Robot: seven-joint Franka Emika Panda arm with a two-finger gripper.
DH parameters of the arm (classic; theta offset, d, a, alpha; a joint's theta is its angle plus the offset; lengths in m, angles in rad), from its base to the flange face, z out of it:
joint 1: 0 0.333 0 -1.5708
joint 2: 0 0 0 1.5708
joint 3: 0 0.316 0.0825 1.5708
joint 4: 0 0 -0.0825 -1.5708
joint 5: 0 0.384 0 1.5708
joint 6: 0 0 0.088 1.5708
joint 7: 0 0.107 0 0
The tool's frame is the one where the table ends.
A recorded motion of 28 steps. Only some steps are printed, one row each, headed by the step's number.
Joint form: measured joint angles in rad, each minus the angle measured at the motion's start. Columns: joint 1, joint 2, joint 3, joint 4, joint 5, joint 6, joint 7.
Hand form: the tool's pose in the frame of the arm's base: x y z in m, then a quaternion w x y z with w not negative. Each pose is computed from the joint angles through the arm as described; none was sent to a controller.
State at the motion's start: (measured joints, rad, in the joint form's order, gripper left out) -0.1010 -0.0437 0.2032 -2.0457 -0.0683 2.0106 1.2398
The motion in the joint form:
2: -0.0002 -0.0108 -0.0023 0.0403 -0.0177 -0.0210 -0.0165
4: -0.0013 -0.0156 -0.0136 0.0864 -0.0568 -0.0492 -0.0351
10: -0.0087 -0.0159 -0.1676 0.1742 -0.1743 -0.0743 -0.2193
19: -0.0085 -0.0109 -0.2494 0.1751 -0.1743 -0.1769 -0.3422
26: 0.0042 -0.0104 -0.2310 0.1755 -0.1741 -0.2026 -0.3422
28: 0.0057 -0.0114 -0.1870 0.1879 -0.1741 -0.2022 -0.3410
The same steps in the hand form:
2: 0.5424 0.0504 0.4833 0.02405 0.85407 -0.51787 0.04240
4: 0.5469 0.0414 0.5058 0.03311 0.85730 -0.50993 0.06250
10: 0.5545 -0.0572 0.5485 0.07563 0.86474 -0.48461 0.10798
19: 0.5384 -0.1046 0.5366 0.10479 0.87354 -0.47269 0.05020
26: 0.5388 -0.0879 0.5344 0.10956 0.88002 -0.46037 0.04026
28: 0.5435 -0.0630 0.5410 0.10713 0.88951 -0.44141 0.04961

